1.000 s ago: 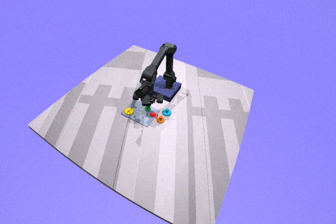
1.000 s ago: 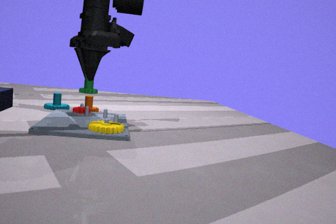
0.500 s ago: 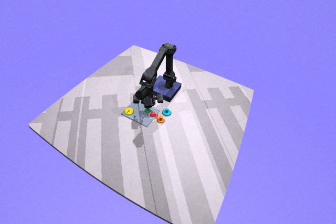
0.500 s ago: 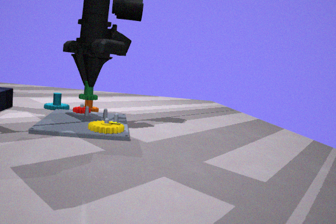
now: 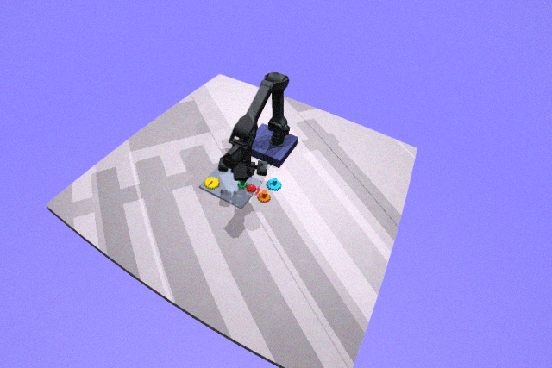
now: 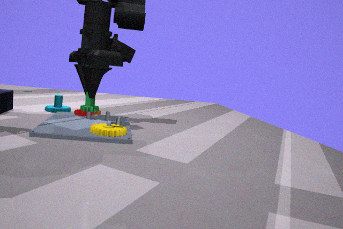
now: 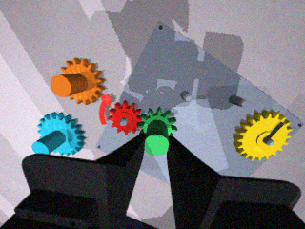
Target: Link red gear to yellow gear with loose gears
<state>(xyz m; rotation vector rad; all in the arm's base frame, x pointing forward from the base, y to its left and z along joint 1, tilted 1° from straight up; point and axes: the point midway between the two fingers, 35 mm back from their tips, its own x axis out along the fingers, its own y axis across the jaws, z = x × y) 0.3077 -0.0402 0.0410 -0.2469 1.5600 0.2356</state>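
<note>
Now: gripper tip 10 mm past the red gear, 40 mm to the right of it and 40 mm above it. From my gripper tip the other things lie so: red arrow 10 mm behind, 60 mm to the left, 40 mm below; then green gear 10 mm below; then orange gear 10 mm ahead, 100 mm to the left, 40 mm below.
</note>
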